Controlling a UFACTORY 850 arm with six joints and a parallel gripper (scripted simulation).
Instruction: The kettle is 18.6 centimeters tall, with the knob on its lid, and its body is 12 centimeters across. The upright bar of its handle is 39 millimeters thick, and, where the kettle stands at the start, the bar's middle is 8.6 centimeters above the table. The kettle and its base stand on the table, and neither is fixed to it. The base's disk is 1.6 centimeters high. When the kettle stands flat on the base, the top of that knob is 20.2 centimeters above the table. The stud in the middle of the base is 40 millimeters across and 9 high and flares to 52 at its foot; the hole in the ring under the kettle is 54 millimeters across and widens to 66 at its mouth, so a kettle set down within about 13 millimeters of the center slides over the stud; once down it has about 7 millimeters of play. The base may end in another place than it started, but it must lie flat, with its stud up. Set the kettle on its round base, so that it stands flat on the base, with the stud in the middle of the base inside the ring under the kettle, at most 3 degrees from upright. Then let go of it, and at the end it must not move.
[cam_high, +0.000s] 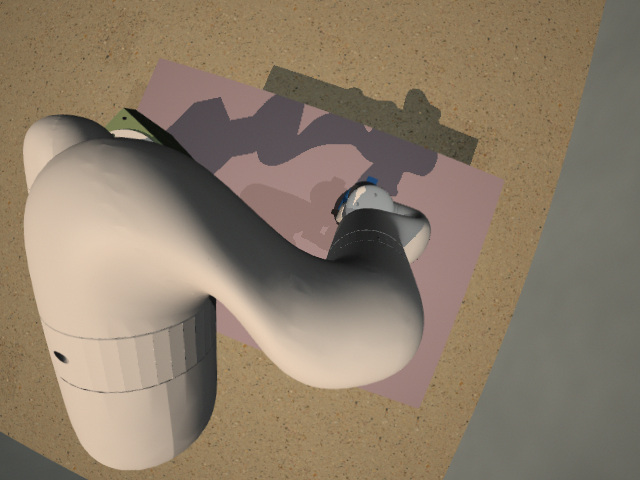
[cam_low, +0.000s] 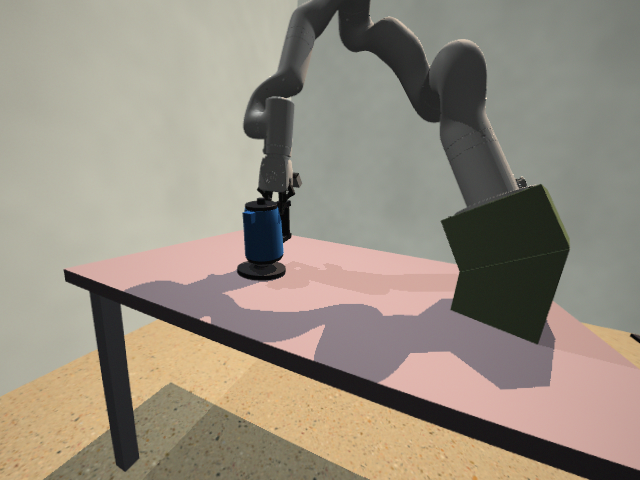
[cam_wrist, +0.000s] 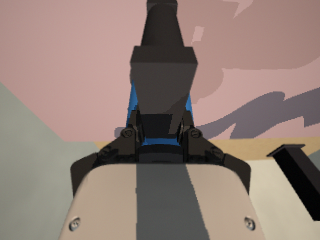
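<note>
The blue kettle is 60 mm below my hand and 20 mm to the left of it. Round my hand: round black base (190 mm below, 60 mm to the left).
</note>
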